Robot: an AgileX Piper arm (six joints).
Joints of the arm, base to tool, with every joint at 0 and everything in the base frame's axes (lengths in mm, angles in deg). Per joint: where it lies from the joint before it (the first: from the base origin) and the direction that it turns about. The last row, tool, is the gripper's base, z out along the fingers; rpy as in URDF.
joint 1: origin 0 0 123 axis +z
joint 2: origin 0 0 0 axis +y
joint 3: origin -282.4 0 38.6 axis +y
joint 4: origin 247.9 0 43.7 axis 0.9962 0 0.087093
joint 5: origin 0 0 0 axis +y
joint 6: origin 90.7 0 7.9 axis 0.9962 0 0.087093
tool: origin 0 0 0 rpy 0 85 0
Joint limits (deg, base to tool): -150..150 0..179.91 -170..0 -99.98..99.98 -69.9..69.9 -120..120
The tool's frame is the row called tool.
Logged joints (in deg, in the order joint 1, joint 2, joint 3, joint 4, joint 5, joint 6), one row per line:
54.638, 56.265, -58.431, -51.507, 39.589, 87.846
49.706, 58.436, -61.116, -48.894, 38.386, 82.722
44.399, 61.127, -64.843, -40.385, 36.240, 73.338
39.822, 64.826, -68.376, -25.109, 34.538, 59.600
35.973, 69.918, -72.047, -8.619, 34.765, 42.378
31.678, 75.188, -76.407, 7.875, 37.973, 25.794
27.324, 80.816, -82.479, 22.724, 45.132, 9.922
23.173, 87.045, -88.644, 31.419, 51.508, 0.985
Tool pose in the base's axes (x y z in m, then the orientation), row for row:
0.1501, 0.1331, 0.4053, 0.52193, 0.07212, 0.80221, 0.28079
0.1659, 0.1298, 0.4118, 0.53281, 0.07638, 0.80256, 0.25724
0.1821, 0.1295, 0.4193, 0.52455, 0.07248, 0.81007, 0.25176
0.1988, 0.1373, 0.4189, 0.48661, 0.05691, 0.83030, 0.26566
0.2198, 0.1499, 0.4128, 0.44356, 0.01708, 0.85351, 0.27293
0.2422, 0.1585, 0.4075, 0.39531, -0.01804, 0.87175, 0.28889
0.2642, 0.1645, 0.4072, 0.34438, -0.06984, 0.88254, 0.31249
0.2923, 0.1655, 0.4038, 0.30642, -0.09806, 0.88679, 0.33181
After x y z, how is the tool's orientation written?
As a quaternion, w x y z.
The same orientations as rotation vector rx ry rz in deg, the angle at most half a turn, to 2 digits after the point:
9.90, 110.11, 38.54
10.43, 109.64, 35.14
9.94, 111.06, 34.52
7.93, 115.73, 37.03
2.43, 121.27, 38.78
-2.62, 126.63, 41.96
-10.39, 131.34, 46.50
-14.87, 134.44, 50.30

